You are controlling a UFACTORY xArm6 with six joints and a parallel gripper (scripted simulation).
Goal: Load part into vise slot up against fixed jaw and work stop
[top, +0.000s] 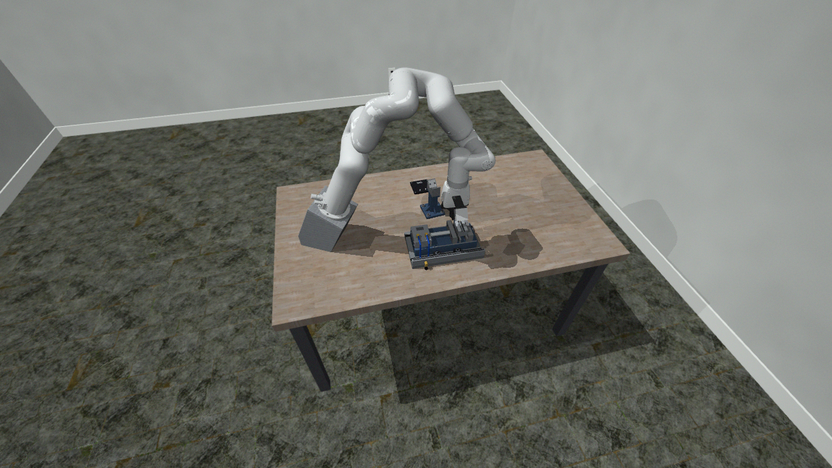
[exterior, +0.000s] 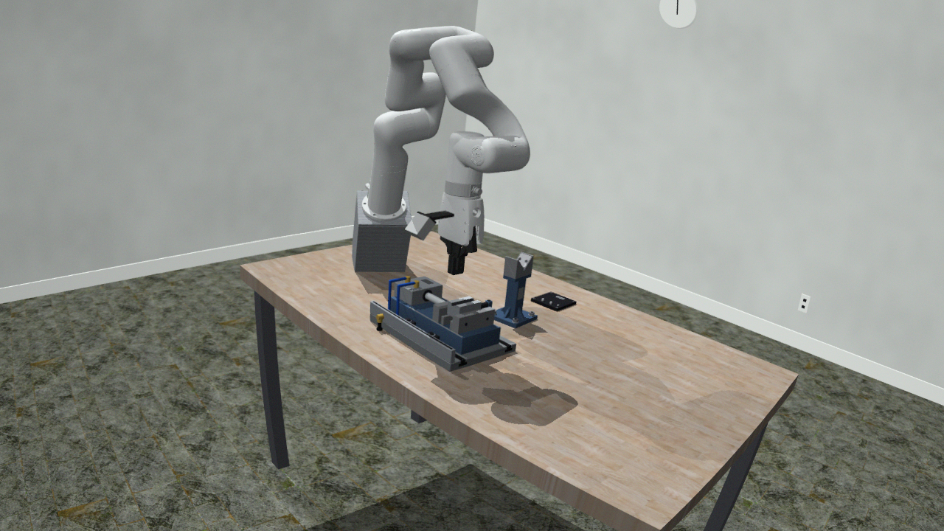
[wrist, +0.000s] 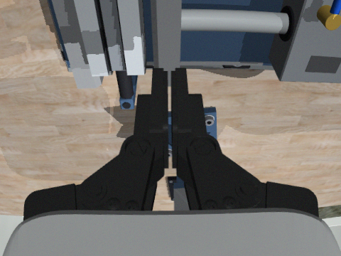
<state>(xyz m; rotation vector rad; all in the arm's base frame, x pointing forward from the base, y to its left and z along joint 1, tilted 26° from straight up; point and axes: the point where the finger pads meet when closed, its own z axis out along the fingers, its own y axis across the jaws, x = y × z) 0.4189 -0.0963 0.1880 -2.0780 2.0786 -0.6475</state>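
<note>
The grey block lies 80 mm below my hand and 40 mm ahead of it. From my hand the other things lie so: cylinder rod: 100 mm below, 50 mm behind; then dark work stop rod: 90 mm below, 50 mm to the left, 40 mm ahead; then moving jaw: 100 mm below.
</note>
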